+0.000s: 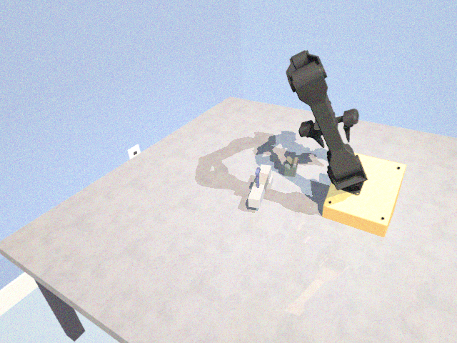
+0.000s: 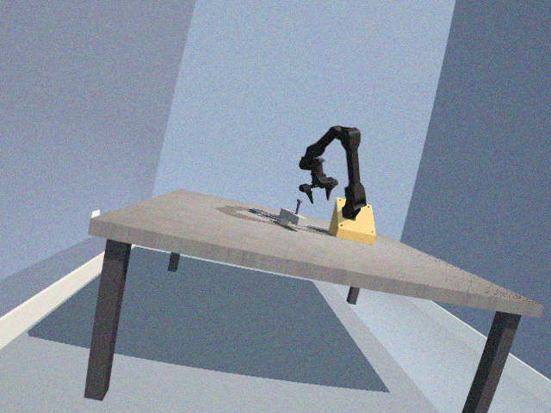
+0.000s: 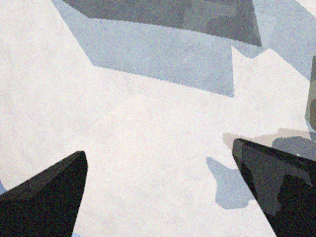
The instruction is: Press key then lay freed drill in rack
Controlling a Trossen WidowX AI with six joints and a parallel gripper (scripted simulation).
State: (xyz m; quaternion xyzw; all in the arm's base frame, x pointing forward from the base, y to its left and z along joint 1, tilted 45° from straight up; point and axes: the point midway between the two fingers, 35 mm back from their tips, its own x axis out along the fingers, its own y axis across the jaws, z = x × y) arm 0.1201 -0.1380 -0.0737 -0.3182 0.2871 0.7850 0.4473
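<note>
Now: the blue key 260 mm to the left of my gripper tip, 150 mm ahead of it and 30 mm below it. Round my gripper tip: drill: 210 mm to the left, 170 mm ahead, 80 mm below; housing: 220 mm to the left, 160 mm ahead, 90 mm below.
</note>
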